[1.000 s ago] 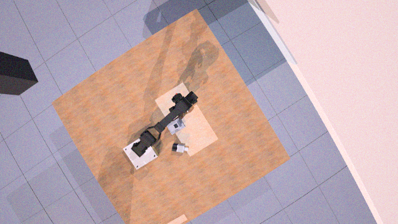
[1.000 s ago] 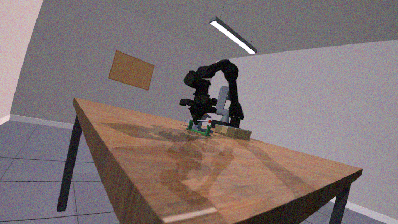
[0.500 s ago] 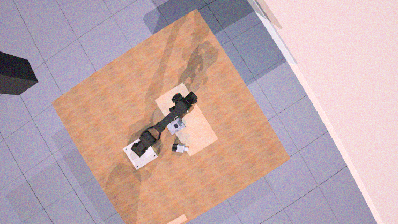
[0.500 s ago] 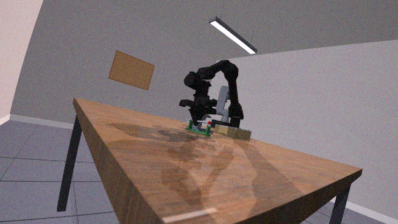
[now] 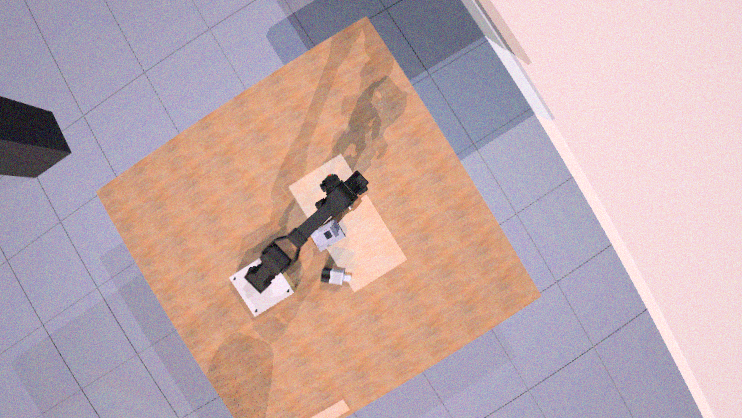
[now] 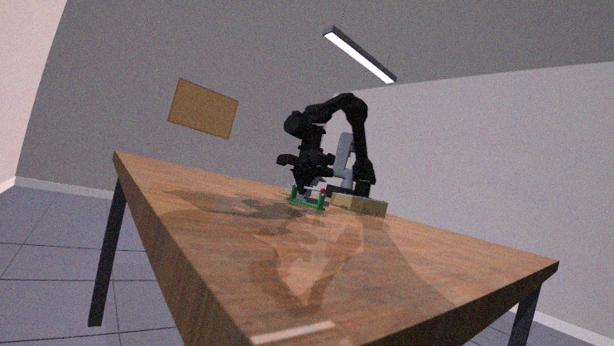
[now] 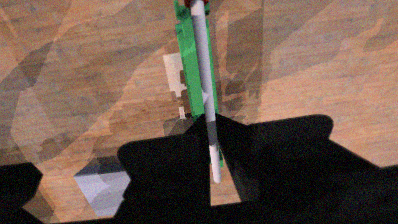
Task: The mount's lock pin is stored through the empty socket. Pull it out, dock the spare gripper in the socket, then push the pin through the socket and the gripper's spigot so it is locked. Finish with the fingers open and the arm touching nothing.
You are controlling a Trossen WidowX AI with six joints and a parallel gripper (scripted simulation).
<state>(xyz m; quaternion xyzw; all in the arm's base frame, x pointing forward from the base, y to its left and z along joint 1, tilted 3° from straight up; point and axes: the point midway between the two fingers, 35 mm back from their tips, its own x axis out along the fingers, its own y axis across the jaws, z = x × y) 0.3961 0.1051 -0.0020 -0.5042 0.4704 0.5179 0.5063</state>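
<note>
Right now my gripper tip is 20 mm to the right of the green pin cradle. From my gripper tip the other things lie so: spare gripper 170 mm behind, 250 mm to the right; then socket 120 mm behind, 100 mm to the right, 30 mm above.
</note>
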